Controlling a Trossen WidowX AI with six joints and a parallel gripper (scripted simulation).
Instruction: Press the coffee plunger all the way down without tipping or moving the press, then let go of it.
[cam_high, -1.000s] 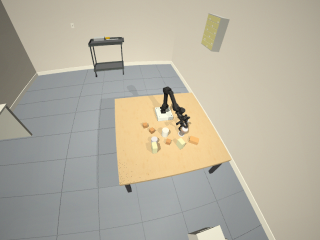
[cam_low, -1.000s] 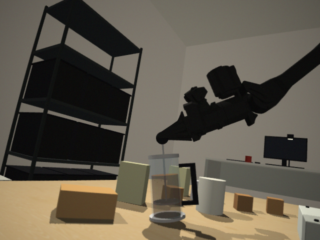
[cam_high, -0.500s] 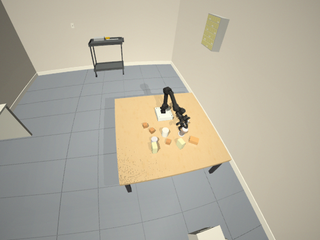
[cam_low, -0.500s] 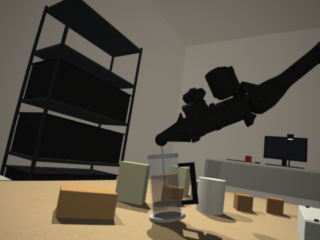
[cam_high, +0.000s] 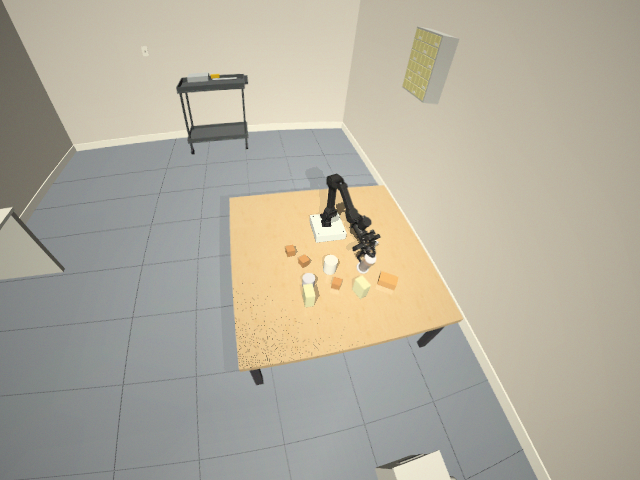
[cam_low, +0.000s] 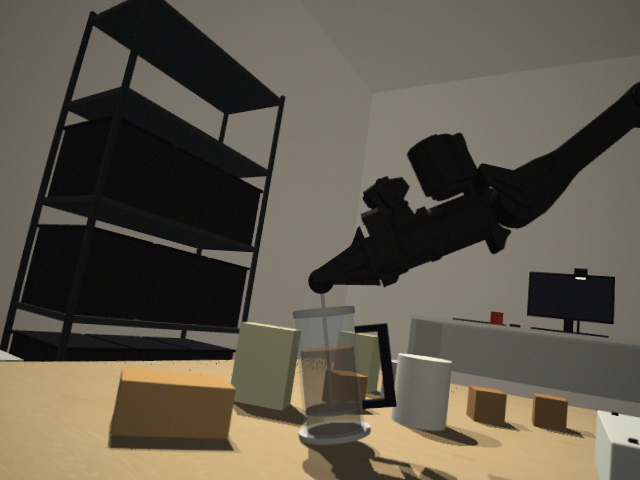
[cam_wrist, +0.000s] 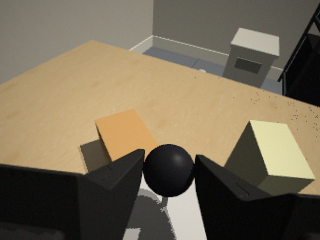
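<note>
Right now the glass coffee press is 4 cm behind my gripper tip, 2 cm to the right of it and 8 cm below it. Also, from my gripper tip: orange box: 8 cm ahead, 11 cm to the left, 15 cm below.
</note>
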